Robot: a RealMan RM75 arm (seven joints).
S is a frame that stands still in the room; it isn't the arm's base.
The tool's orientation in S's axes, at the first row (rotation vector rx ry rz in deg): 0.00, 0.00, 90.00
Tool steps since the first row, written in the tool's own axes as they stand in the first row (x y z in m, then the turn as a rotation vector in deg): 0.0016, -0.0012, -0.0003, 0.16, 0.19, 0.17; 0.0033, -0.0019, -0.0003, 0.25, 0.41, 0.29; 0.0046, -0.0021, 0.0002, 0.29, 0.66, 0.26; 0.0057, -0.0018, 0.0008, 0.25, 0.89, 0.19; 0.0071, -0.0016, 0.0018, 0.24, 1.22, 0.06; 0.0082, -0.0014, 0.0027, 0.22, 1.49, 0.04; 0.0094, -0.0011, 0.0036, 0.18, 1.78, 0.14; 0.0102, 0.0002, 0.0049, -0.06, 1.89, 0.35; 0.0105, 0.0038, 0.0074, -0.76, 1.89, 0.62; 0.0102, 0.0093, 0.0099, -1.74, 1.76, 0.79; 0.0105, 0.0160, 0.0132, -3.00, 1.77, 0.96
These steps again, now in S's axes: 0.0012, 0.0016, -0.0003, -0.19, 0.16, 0.17; 0.0019, 0.0033, -0.0003, -0.41, 0.25, 0.29; 0.0021, 0.0046, 0.0002, -0.66, 0.29, 0.26; 0.0018, 0.0057, 0.0008, -0.89, 0.25, 0.19; 0.0016, 0.0071, 0.0018, -1.22, 0.24, 0.06; 0.0014, 0.0082, 0.0027, -1.49, 0.22, 0.04; 0.0011, 0.0094, 0.0036, -1.78, 0.18, 0.14; -0.0002, 0.0102, 0.0049, -1.89, -0.06, 0.35; -0.0038, 0.0105, 0.0074, -1.89, -0.76, 0.62; -0.0093, 0.0102, 0.0099, -1.76, -1.74, 0.79; -0.0160, 0.0105, 0.0132, -1.77, -3.00, 0.96
